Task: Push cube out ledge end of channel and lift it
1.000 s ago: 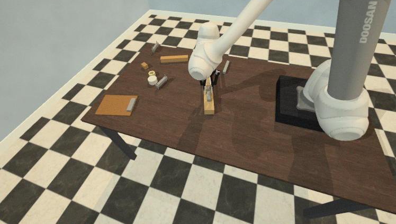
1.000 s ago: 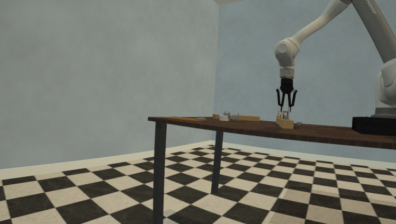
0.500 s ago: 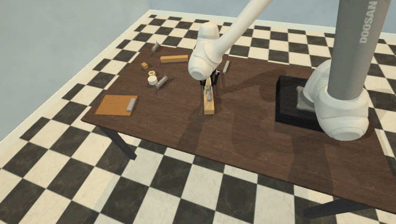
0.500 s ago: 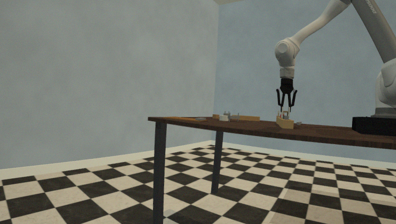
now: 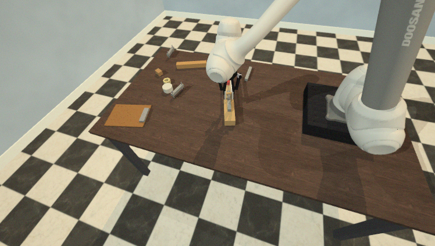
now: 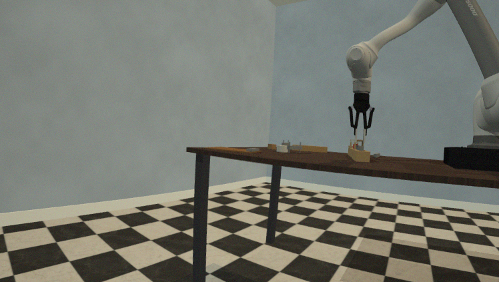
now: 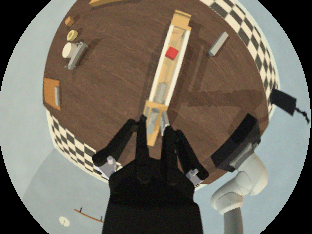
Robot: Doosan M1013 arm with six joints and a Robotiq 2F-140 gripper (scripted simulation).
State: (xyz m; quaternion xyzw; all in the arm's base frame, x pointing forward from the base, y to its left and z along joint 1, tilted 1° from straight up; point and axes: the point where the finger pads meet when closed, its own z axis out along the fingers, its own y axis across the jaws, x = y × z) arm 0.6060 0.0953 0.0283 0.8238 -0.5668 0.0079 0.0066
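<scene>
The grey piece is 33 cm to the right of my hand, 10 cm below it and 4 cm behind it. Also, from my hand: yellow ring 48 cm ahead, 10 cm below, 7 cm to the right; red cube 15 cm to the right, 6 cm ahead, 5 cm below; wooden channel 12 cm to the right, 6 cm below, 4 cm ahead.
</scene>
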